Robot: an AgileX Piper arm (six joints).
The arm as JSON. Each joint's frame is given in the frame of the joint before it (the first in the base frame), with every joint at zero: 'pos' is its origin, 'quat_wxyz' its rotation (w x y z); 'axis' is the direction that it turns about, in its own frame. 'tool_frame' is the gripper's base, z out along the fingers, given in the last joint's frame.
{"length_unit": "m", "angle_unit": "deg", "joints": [
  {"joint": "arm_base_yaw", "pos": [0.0, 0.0, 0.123], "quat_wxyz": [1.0, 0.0, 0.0, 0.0], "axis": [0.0, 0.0, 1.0]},
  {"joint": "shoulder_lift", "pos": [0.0, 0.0, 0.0], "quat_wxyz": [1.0, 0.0, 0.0, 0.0], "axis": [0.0, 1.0, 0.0]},
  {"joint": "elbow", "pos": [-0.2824, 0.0, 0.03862], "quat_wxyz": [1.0, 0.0, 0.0, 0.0], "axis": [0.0, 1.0, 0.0]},
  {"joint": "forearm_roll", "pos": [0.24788, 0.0, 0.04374], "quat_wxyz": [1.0, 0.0, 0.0, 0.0], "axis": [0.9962, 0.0, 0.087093]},
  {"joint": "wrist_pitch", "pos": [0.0, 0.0, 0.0], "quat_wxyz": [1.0, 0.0, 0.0, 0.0], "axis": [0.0, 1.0, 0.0]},
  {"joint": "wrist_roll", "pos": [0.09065, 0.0, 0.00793], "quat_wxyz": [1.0, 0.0, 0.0, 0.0], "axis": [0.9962, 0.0, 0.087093]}
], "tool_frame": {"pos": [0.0, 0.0, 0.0], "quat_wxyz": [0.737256, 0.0, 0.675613, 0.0]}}
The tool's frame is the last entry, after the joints.
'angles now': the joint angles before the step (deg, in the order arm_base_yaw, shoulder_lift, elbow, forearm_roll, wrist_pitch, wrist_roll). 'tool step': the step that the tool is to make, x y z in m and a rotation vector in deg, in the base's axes. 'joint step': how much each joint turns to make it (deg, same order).
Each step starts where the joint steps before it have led.
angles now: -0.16 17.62 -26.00 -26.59 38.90 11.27
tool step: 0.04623 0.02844 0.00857 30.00 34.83 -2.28
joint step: 0.00 24.33 -14.88 28.66 26.23 1.37
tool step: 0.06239 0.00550 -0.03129 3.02 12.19 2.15
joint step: 0.00 18.70 -2.32 4.16 -4.00 -2.98
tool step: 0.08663 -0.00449 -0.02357 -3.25 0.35 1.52
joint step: 0.00 19.96 -9.95 -2.71 -9.59 -1.55
